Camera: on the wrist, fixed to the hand. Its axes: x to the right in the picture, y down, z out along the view.
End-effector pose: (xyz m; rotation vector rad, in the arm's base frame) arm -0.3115 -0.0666 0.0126 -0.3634 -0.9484 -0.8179
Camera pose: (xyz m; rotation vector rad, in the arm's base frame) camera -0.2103 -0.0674 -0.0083 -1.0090 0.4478 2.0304
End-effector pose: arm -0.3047 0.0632 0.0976 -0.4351 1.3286 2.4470
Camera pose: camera -0.3420 -0.0323 0.1105 -0.9299 -0.4016 -0.2973
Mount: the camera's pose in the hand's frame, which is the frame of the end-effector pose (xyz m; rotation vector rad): 0.0155 0.0744 -0.0700 0.1190 0.0971 3.1298
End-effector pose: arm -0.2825 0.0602 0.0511 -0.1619 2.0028 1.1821
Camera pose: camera -0.3673 0.0508 0.1094 -1.9196 -0.2356 -0.8848
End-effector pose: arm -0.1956 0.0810 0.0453 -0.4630 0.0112 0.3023
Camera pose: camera -0.1983 0.1178 -0.0512 -0.1057 -0.7635 -2.7618
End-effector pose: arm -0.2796 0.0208 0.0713 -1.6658 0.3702 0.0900
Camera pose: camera -0.2977 -0.0569 0.0056 -0.5727 -2.3564 -1.9523
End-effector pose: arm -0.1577 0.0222 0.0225 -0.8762 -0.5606 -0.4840
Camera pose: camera -0.0831 0.0034 -0.0465 -0.6176 1.1678 2.2670
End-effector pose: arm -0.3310 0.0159 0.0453 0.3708 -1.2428 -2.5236
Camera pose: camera -0.3087 -0.0836 0.0619 -0.8293 -0.3315 0.3498
